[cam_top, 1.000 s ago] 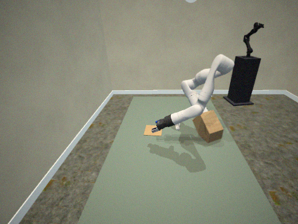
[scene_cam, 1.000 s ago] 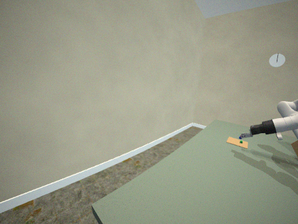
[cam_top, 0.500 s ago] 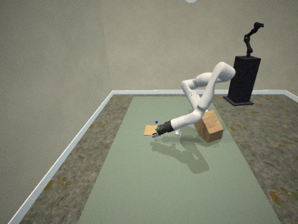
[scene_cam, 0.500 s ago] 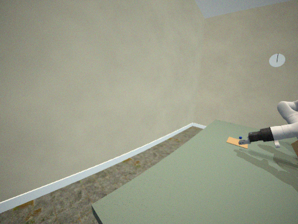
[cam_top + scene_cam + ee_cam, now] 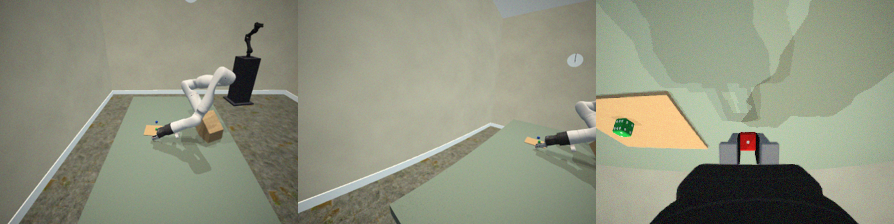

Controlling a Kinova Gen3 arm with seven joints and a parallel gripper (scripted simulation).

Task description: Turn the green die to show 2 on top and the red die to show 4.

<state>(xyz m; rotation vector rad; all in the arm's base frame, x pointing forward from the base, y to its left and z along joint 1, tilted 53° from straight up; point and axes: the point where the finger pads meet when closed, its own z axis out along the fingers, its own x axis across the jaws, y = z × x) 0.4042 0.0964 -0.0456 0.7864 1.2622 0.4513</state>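
The red die lies 1 cm below my hand and 1 cm ahead of it. Also, from my hand: tan mat 13 cm to the right, 3 cm below, 1 cm behind; blue die 25 cm to the right, 5 cm behind, 2 cm below; green die 13 cm to the right, 3 cm behind, 2 cm below.
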